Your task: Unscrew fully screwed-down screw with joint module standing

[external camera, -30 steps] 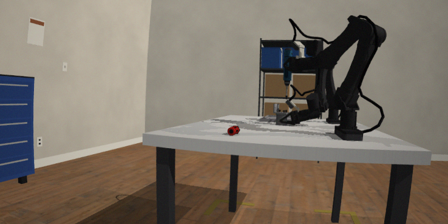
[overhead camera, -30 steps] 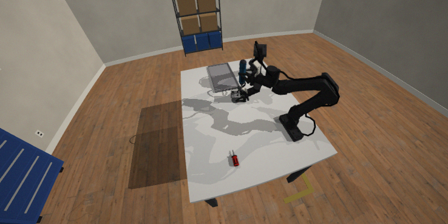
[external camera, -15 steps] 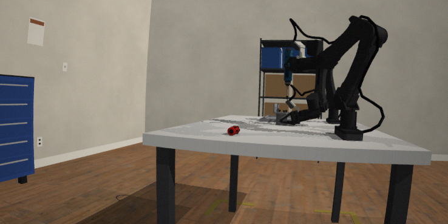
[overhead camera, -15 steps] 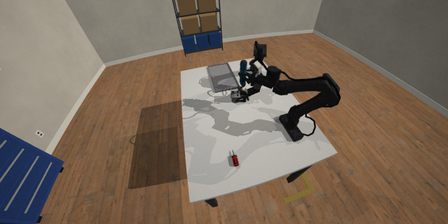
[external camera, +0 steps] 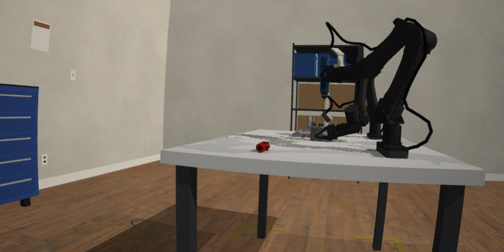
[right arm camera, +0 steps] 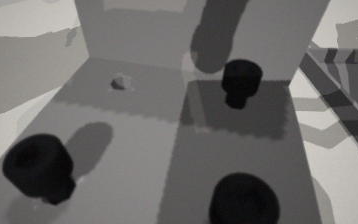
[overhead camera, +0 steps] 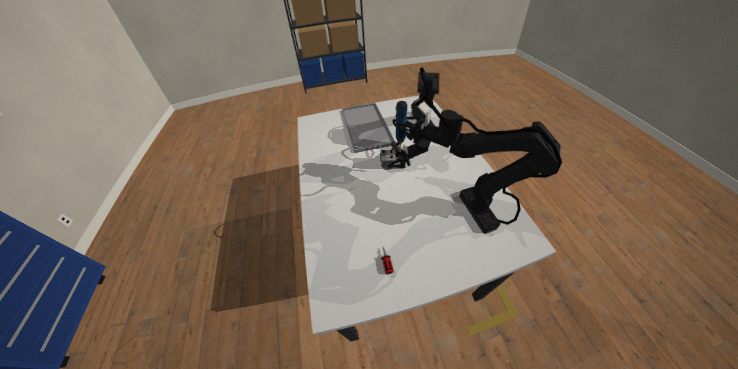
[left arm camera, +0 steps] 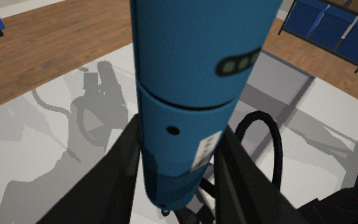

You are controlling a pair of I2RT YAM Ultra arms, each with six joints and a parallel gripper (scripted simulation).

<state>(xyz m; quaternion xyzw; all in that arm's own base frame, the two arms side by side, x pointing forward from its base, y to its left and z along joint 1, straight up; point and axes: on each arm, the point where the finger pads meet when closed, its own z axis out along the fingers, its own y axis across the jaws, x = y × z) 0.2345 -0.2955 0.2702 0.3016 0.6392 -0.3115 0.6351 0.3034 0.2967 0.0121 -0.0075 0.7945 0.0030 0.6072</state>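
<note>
The joint module is 10 mm above my right hand. The rest, counted from my right hand: bit: 140 mm above, 70 mm to the left, 30 mm behind; flat grey tray: 340 mm to the right, 40 mm ahead, 20 mm below; grey bracket: 50 mm above.
</note>
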